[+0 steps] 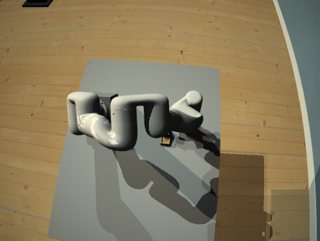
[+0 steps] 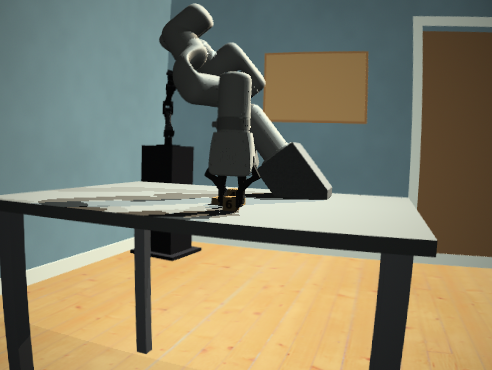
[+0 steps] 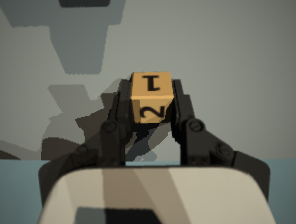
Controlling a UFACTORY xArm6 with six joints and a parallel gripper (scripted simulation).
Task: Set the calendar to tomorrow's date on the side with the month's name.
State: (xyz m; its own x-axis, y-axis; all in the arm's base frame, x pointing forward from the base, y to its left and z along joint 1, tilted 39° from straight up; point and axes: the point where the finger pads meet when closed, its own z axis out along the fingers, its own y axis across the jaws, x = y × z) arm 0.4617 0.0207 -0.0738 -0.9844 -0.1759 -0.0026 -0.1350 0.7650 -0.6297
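Right now the wooden number cube is 1 cm below my hand. Round my hand: wooden calendar tray 10 cm behind, 6 cm to the right, 2 cm below.
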